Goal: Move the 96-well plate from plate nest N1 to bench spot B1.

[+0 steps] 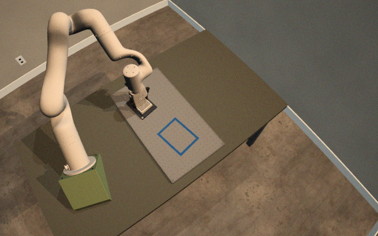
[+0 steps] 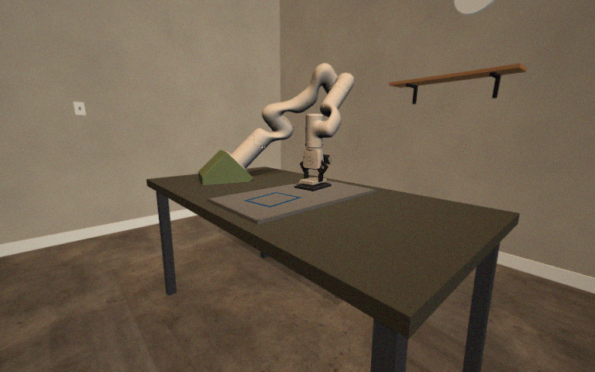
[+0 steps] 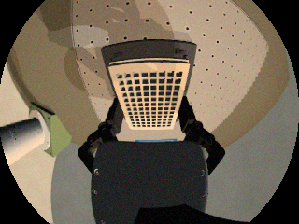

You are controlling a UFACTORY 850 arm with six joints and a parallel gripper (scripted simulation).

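My gripper is now 40 mm above the dark plate nest. From my hand the other things lie so: cream 96-well plate 10 mm below.
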